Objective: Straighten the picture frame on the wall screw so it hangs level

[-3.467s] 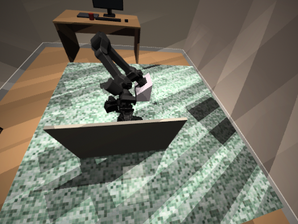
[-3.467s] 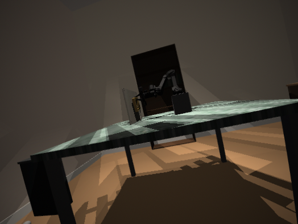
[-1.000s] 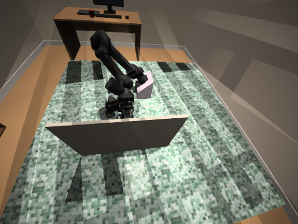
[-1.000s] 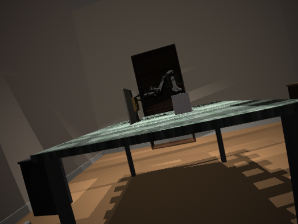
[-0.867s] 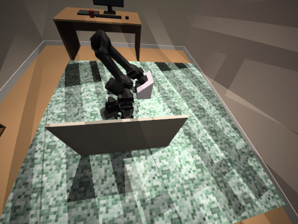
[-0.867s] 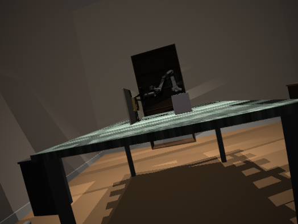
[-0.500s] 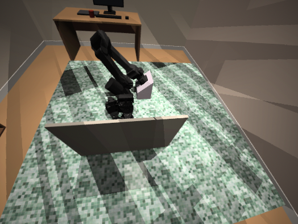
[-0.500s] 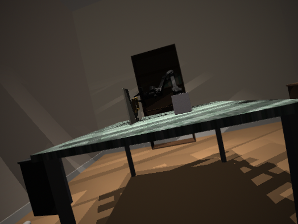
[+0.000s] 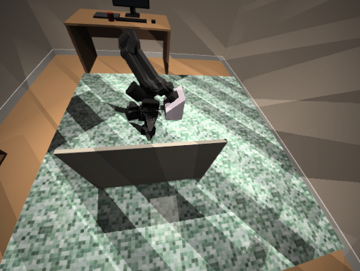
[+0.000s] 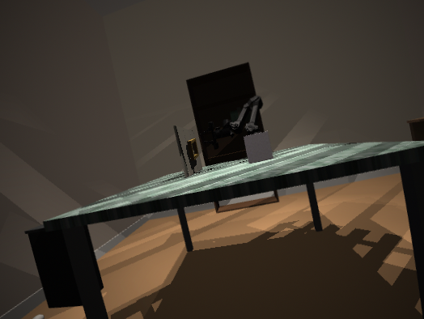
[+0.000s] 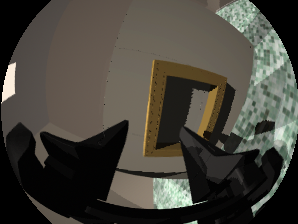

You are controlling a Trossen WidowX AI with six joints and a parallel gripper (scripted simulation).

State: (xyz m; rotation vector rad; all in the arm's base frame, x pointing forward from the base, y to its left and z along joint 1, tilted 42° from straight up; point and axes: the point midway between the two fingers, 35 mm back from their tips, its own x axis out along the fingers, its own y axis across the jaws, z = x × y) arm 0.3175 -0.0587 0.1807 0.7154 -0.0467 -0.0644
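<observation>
Now: the gold picture frame 80 mm ahead of my gripper tip and 60 mm below it. The rest, counted from my gripper tip: grey wall panel 90 mm ahead, 70 mm below.
</observation>
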